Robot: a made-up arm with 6 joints. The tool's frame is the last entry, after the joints. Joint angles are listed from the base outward.
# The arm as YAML. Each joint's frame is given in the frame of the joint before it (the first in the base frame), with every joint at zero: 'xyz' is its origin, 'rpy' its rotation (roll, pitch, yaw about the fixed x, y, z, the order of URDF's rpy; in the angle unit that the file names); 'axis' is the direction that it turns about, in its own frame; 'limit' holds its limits. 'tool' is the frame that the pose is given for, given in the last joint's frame.
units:
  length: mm
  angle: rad
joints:
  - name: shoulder
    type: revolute
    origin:
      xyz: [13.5, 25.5, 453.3]
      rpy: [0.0, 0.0, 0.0]
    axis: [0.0, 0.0, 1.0]
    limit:
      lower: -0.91
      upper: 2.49
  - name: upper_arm
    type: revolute
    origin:
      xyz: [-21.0, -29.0, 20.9]
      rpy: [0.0, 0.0, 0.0]
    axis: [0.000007, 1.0, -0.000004]
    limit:
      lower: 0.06
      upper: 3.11
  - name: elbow
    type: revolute
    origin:
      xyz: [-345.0, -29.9, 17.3]
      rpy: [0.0, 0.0, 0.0]
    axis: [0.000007, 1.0, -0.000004]
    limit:
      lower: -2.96
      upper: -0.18
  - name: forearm
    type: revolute
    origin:
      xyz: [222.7, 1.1, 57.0]
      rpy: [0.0, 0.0, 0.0]
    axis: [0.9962, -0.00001, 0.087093]
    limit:
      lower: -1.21
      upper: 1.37
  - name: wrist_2
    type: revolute
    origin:
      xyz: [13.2, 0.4, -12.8]
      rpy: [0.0, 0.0, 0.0]
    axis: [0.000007, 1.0, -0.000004]
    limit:
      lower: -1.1
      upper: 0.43
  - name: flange
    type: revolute
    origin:
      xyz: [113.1, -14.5, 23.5]
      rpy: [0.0, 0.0, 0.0]
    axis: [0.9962, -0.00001, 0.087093]
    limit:
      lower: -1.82
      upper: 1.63
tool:
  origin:
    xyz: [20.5, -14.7, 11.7]
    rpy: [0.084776, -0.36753, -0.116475]
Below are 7 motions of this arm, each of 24 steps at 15 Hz.
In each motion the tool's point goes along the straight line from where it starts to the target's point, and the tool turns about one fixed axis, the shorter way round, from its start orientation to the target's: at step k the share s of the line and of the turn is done. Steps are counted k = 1, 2, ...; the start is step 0. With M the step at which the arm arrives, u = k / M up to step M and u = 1 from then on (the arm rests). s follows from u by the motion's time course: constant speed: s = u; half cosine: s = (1 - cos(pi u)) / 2; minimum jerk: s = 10 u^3 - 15 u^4 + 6 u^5.
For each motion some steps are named. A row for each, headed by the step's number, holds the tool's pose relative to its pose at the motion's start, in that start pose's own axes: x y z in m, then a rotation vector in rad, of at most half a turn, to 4 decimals.
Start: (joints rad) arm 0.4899 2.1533 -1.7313 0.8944 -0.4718 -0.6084
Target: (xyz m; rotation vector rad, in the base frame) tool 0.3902 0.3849 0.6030 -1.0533 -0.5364 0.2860
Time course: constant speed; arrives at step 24
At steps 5, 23, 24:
5: -0.0379 0.0392 -0.0253 -0.2662 -0.0619 0.1038
23: -0.1745 0.1805 -0.1162 -1.2245 -0.2849 0.4774
24: -0.1821 0.1883 -0.1212 -1.2777 -0.2973 0.4982

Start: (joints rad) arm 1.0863 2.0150 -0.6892 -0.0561 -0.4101 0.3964
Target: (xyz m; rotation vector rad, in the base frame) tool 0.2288 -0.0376 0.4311 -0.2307 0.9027 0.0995
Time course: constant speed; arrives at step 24
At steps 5, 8, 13, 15, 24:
5: -0.0420 -0.0492 -0.0262 0.0226 0.0599 -0.1352
8: -0.0672 -0.0788 -0.0420 0.0361 0.0959 -0.2163
13: -0.1093 -0.1280 -0.0682 0.0587 0.1558 -0.3514
15: -0.1261 -0.1477 -0.0787 0.0677 0.1797 -0.4055
24: -0.2017 -0.2363 -0.1259 0.1083 0.2876 -0.6488

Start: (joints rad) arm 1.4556 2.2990 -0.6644 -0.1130 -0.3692 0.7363
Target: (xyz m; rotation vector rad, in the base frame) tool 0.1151 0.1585 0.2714 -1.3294 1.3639 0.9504
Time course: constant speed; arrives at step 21
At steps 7, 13, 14, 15, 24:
7: -0.0048 -0.0415 -0.0494 -0.2514 0.2619 -0.0514
13: -0.0089 -0.0771 -0.0917 -0.4668 0.4864 -0.0955
14: -0.0096 -0.0830 -0.0987 -0.5027 0.5239 -0.1028
15: -0.0103 -0.0889 -0.1058 -0.5386 0.5613 -0.1102
24: -0.0144 -0.1245 -0.1481 -0.7541 0.7858 -0.1543

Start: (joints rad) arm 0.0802 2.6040 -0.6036 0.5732 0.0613 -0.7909
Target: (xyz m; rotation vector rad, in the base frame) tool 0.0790 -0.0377 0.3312 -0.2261 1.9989 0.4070
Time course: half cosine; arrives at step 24
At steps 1, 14, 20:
1: -0.0002 0.0001 -0.0006 -0.0006 0.0014 0.0006
14: -0.0310 0.0185 -0.0837 -0.0954 0.2127 0.0954
20: -0.0459 0.0274 -0.1241 -0.1415 0.3153 0.1415

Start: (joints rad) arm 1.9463 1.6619 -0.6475 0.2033 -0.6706 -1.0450
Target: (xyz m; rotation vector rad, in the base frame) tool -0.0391 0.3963 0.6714 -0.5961 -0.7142 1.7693
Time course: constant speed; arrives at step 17
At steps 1, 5, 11, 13, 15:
1: 0.0023 -0.0017 0.0016 0.0023 0.0064 -0.0024
5: 0.0113 -0.0083 0.0081 0.0116 0.0318 -0.0118
11: 0.0249 -0.0183 0.0178 0.0254 0.0700 -0.0259
13: 0.0294 -0.0216 0.0211 0.0301 0.0827 -0.0306
15: 0.0339 -0.0249 0.0243 0.0347 0.0955 -0.0353

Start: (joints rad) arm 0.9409 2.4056 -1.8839 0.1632 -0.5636 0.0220
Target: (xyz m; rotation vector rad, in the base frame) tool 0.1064 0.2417 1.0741 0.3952 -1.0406 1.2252
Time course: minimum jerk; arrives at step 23
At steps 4, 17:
4: -0.0085 0.0078 0.0203 -0.0049 -0.0240 0.0264
17: -0.1891 0.1735 0.4500 -0.1077 -0.5332 0.5874

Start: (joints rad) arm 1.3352 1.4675 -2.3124 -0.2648 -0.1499 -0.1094
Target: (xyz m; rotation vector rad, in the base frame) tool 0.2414 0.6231 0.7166 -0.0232 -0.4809 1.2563
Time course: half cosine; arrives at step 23
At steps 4, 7, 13, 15, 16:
4: -0.0246 0.0132 -0.0407 0.0014 0.0729 0.0197
7: -0.0716 0.0383 -0.1185 0.0041 0.2119 0.0574
13: -0.2035 0.1090 -0.3368 0.0118 0.6025 0.1631
15: -0.2468 0.1322 -0.4086 0.0143 0.7310 0.1979
16: -0.2666 0.1428 -0.4413 0.0154 0.7894 0.2137

